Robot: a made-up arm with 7 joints.
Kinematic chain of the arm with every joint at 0, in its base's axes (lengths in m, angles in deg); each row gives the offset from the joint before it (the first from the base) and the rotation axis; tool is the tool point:
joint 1: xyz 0 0 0.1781 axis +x
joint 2: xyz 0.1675 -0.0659 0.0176 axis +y
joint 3: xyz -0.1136 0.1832 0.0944 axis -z
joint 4: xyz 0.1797 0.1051 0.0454 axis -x
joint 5: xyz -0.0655 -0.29 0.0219 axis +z
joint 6: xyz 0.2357 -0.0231 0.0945 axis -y
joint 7: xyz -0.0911 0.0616 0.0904 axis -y
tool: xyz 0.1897 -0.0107 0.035
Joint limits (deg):
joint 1: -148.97..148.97
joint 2: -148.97..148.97
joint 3: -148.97..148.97
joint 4: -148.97..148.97
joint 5: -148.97..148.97
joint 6: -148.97..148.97
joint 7: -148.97..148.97
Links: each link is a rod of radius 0.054 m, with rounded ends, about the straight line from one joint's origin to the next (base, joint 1, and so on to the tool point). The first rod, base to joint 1, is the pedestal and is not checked.
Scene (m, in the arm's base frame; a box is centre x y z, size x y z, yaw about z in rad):
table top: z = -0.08
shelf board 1: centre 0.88 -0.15 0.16 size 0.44 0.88 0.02 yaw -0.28
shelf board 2: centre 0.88 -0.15 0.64 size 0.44 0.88 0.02 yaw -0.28
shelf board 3: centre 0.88 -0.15 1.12 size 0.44 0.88 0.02 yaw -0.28
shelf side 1: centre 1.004 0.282 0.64 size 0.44 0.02 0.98 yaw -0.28
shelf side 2: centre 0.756 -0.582 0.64 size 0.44 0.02 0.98 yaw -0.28
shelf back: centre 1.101 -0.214 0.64 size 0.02 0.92 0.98 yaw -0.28
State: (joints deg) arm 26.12 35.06 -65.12 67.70 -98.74 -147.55 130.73
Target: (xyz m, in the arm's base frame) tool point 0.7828 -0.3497 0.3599
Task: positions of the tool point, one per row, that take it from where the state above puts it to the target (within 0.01 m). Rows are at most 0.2 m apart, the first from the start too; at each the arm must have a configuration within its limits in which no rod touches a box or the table.
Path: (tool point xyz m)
1: 0.5874 -0.2070 0.9254
2: 0.4133 -0.1441 0.9089
3: 0.4619 -0.2043 0.7662
4: 0.4759 -0.2401 0.6192
5: 0.4586 -0.2526 0.4803
6: 0.4165 -0.2444 0.3599
7: 0.4981 -0.2935 0.3648
8: 0.5890 -0.3300 0.3642
9: 0.6856 -0.3496 0.3611
10: 0.7828 -0.3497 0.3599

